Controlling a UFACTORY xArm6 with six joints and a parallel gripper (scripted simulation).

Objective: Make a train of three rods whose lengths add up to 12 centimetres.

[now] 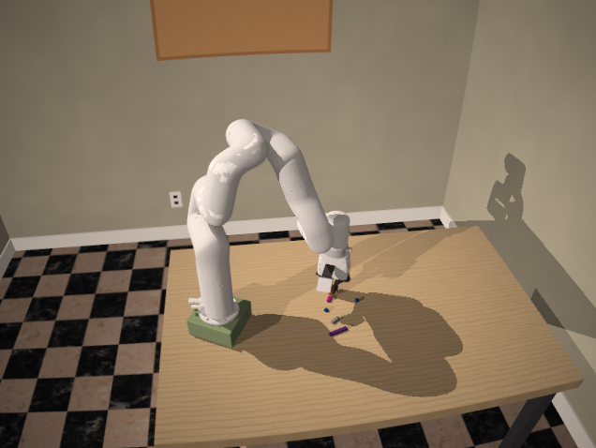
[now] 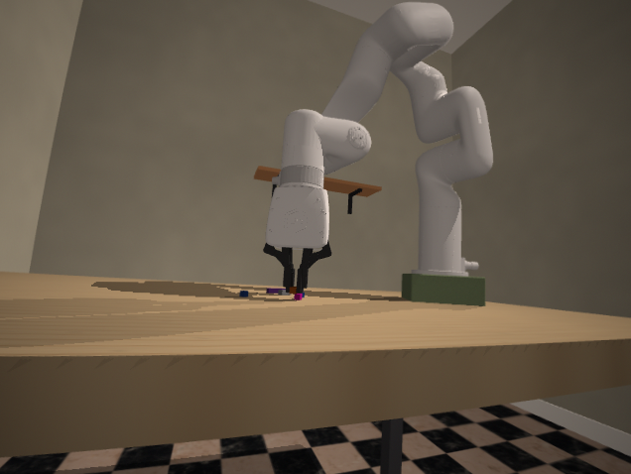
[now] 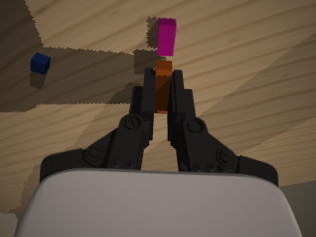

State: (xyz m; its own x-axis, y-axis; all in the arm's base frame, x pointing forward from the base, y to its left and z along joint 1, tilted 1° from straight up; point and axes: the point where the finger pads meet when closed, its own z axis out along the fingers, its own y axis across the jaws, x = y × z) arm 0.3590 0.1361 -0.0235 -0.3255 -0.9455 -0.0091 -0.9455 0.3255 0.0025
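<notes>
My hand is 2 cm above the orange rod. From my hand the other things lie so: grey rod: 12 cm to the right, 3 cm below; then magenta rod: 3 cm to the right, 3 cm below, 1 cm behind; then purple rod: 17 cm to the right, 3 cm below, 1 cm ahead.
</notes>
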